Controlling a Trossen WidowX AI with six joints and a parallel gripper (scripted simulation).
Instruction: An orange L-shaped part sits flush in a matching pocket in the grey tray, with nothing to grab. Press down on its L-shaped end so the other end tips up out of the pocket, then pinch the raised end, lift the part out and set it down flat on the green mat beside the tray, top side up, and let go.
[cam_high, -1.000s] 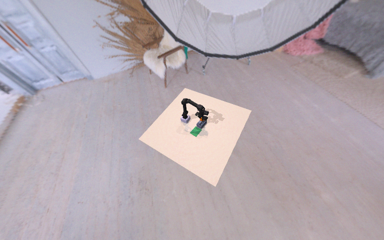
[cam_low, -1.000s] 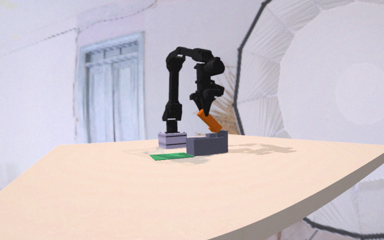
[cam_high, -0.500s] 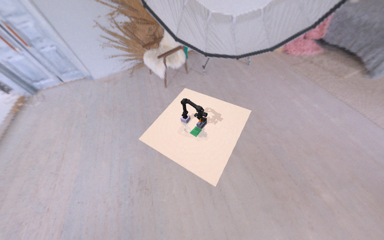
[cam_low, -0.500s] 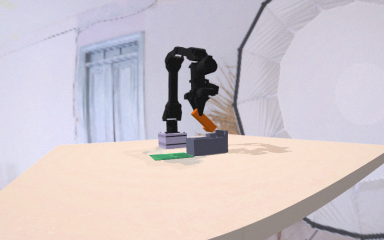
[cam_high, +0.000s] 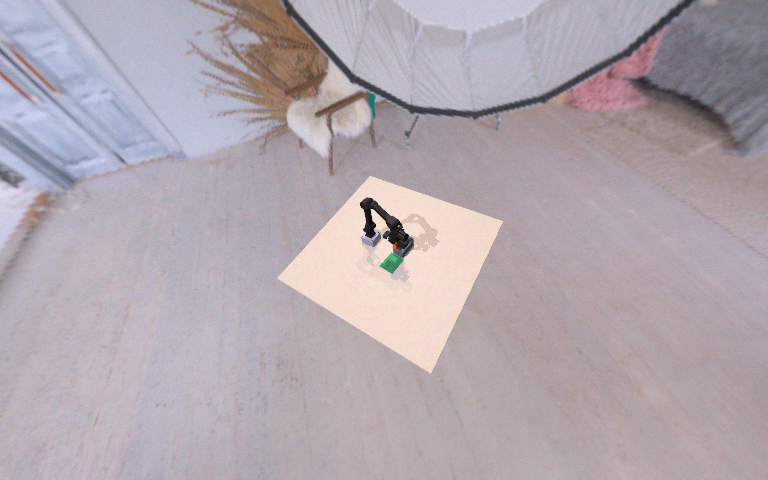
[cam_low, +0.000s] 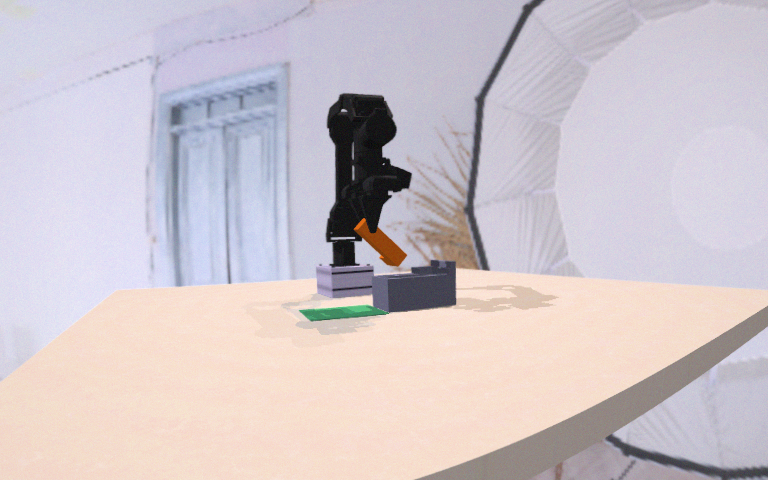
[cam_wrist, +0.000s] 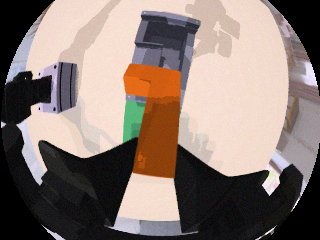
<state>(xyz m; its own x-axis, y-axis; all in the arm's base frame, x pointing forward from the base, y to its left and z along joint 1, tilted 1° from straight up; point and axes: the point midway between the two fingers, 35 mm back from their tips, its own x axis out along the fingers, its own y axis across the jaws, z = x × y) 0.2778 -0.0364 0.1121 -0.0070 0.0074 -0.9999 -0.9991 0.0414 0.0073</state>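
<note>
The green mat is 1 cm behind my gripper tip, 6 cm to the right of it and 17 cm below it. The rest, counted from my gripper tip: orange L-shaped part: 1 cm behind, 3 cm to the left, 3 cm below.
</note>
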